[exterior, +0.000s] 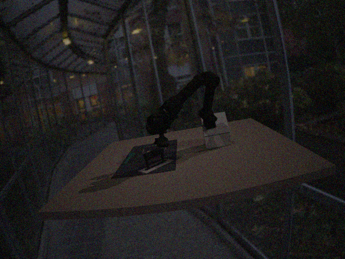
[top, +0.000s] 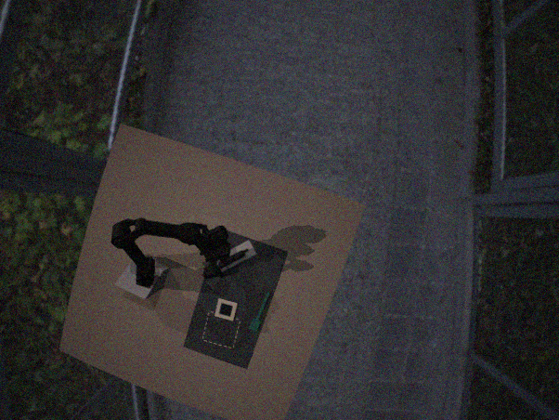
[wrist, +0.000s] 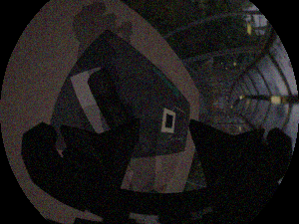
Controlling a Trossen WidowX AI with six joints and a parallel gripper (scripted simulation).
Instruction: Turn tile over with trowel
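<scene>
The dark mat is 180 mm to the right of my gripper tip, 160 mm below it and 60 mm ahead of it. The rest, counted from my gripper tip: green trowel 210 mm to the right, 200 mm ahead, 140 mm below; tile 230 mm to the right, 140 mm below, 40 mm ahead.
</scene>
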